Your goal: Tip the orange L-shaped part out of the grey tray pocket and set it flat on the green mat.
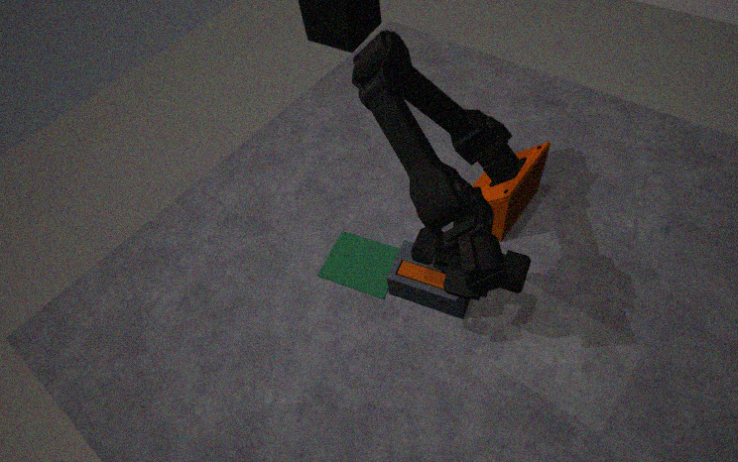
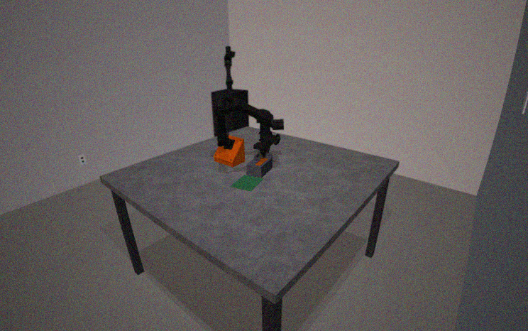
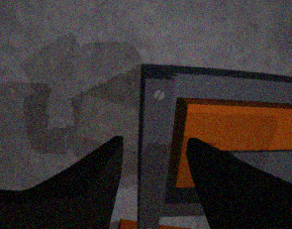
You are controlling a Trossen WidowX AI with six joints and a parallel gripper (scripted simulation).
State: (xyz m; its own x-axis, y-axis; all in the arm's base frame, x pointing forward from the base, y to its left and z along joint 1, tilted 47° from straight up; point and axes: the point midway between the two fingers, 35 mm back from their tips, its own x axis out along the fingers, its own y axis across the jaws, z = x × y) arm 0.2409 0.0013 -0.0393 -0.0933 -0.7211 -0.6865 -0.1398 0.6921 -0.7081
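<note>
My gripper tip is 60 mm to the left of the orange L-shaped part and 20 mm above it. From my gripper tip the other things lie so: green mat 30 mm ahead, 220 mm to the right, 80 mm below.
</note>
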